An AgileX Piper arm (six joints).
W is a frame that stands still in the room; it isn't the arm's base.
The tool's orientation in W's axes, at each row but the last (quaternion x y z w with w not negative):
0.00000, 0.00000, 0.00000, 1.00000
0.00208, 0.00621, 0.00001, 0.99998
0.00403, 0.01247, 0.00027, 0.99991
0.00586, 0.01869, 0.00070, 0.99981
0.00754, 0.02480, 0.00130, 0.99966
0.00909, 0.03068, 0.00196, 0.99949
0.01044, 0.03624, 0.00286, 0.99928
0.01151, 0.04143, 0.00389, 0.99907
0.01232, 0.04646, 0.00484, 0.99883
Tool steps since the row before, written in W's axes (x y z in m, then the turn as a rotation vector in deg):
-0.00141, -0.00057, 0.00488, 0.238, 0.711, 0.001
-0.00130, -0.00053, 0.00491, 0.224, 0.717, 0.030
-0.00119, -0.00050, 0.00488, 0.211, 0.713, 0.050
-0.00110, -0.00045, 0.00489, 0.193, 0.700, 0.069
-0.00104, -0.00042, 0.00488, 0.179, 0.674, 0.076
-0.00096, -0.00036, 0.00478, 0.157, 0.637, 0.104
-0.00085, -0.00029, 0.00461, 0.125, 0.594, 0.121
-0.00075, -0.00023, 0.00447, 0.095, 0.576, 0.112
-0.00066, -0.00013, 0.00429, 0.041, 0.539, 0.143
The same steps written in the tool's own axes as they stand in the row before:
-0.00141, -0.00057, 0.00488, 0.238, 0.711, 0.001
-0.00136, -0.00051, 0.00490, 0.224, 0.717, 0.030
-0.00131, -0.00046, 0.00485, 0.210, 0.713, 0.050
-0.00128, -0.00039, 0.00485, 0.191, 0.701, 0.068
-0.00128, -0.00034, 0.00483, 0.177, 0.675, 0.075
-0.00125, -0.00027, 0.00472, 0.153, 0.638, 0.102
-0.00118, -0.00019, 0.00454, 0.120, 0.596, 0.117
-0.00112, -0.00012, 0.00440, 0.090, 0.578, 0.106
-0.00106, -0.00002, 0.00421, 0.033, 0.542, 0.133

